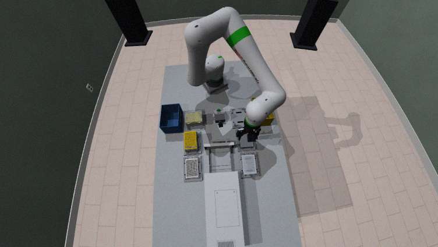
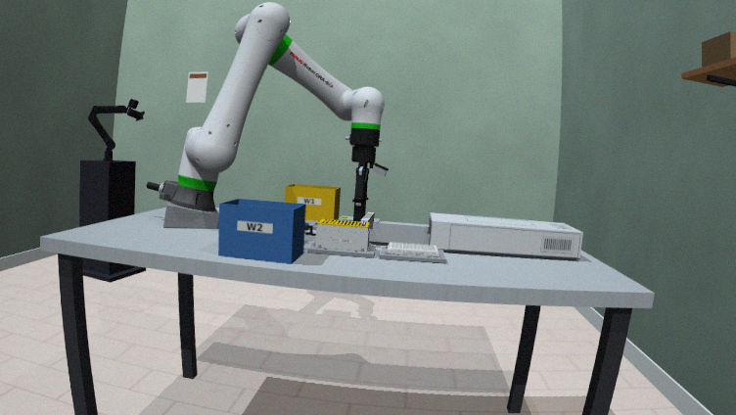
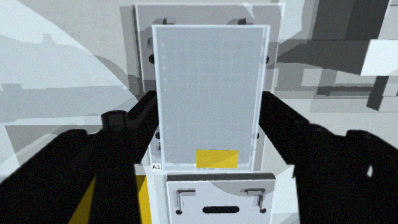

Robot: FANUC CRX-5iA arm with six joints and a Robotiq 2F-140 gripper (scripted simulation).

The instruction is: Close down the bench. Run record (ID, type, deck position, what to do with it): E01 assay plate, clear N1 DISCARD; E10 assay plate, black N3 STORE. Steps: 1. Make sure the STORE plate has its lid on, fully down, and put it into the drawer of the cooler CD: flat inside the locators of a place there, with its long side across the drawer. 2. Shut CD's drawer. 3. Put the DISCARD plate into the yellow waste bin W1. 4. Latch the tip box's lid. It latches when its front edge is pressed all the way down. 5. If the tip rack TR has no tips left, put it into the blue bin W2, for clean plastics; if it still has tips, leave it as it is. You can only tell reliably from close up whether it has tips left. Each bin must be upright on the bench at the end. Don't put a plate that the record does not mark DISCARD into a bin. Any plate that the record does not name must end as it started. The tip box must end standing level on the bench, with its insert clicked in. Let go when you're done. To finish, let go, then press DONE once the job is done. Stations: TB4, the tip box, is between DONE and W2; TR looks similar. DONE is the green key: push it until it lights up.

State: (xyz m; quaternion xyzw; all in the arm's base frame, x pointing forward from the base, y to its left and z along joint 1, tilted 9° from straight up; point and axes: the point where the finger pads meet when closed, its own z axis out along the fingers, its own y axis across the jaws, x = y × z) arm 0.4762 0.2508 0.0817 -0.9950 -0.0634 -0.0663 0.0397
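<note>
Now: the clear plate lid 2 cm below my hand. Round my hand: cooler drawer (18 cm ahead, 16 cm to the right, 2 cm below); then yellow bin W1 (20 cm behind, 11 cm to the left, 2 cm below); then black assay plate (4 cm below).
</note>
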